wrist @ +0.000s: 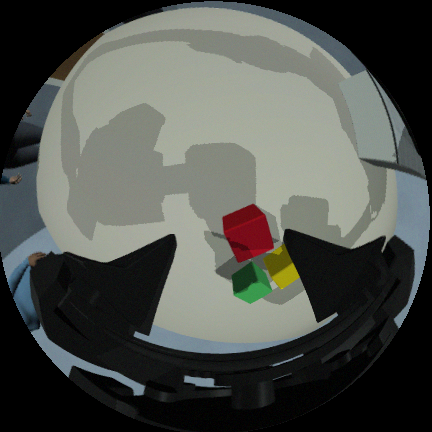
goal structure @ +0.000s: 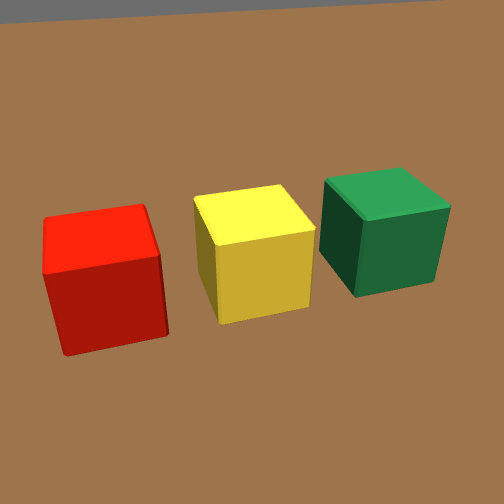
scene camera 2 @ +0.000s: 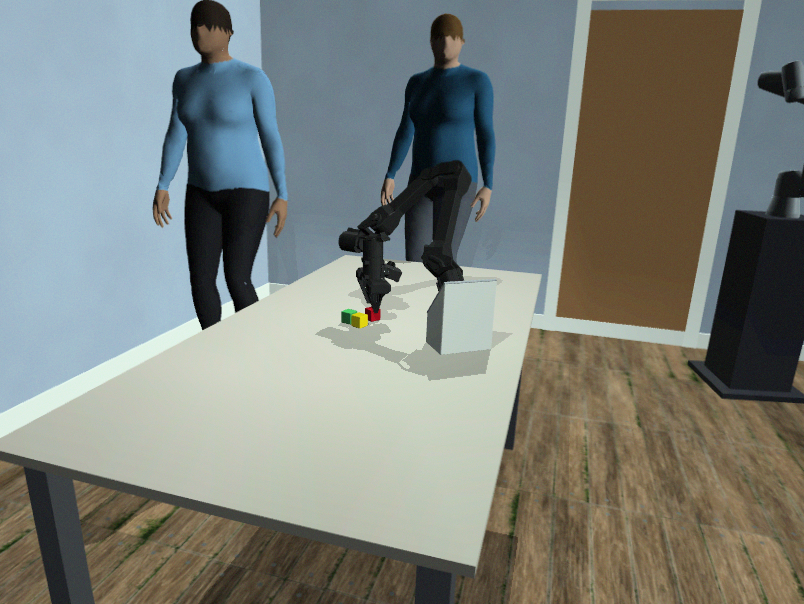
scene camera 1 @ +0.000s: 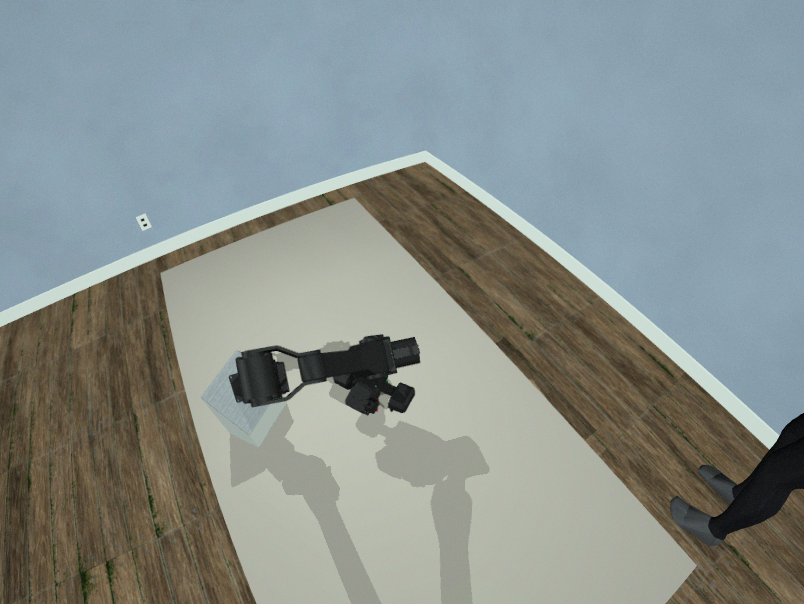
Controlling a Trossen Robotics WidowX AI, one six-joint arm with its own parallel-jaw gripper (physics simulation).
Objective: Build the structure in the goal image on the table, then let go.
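Frame: origin at the arm's base, x ahead, y left, z up, level; metres.
Where they show: gripper, between the fingertips: [wrist: 231, 237] [scene camera 2: 372, 308]; arm's base, origin of its link: [scene camera 2: 455, 294].
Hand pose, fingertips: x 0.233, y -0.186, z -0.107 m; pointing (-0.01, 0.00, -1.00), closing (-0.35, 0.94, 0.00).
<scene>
Things, the pixels of their top centre, and the offset from my fingertips. Level surfaces: height alone.
- red cube, centre of its top: [wrist: 250, 241] [scene camera 2: 372, 308] 0.004 m up, 0.003 m back, 0.014 m left
- yellow cube, centre of its top: [wrist: 288, 275] [scene camera 2: 359, 314] 0.004 m up, 0.025 m ahead, 0.077 m left
- green cube, centre of its top: [wrist: 253, 293] [scene camera 2: 349, 311] 0.004 m up, 0.059 m ahead, 0.050 m left
- table, height of its surface: 0.029 m down
A red cube [scene camera 2: 372, 314] [wrist: 249, 236], a yellow cube [scene camera 2: 359, 320] [wrist: 281, 269] and a green cube [scene camera 2: 349, 316] [wrist: 252, 286] sit close together on the table [scene camera 1: 311, 260] [scene camera 2: 272, 416] [wrist: 210, 90]. None is seen stacked on another. My gripper [scene camera 1: 383, 406] [scene camera 2: 377, 308] [wrist: 231, 237] is open and empty, pointing down at the red cube. In the wrist view the red cube shows between the fingertips, nearer the right one. The right finger partly covers the yellow cube. The arm mostly hides the cubes in scene camera 1.
A pale, wedge-shaped block [scene camera 1: 258, 430] [scene camera 2: 467, 318] [wrist: 372, 122] stands on the table near the arm, partly under it in scene camera 1. Two people [scene camera 2: 224, 123] [scene camera 2: 448, 117] stand beyond the table. A dark pedestal [scene camera 2: 753, 305] with another arm stands at the right.
</scene>
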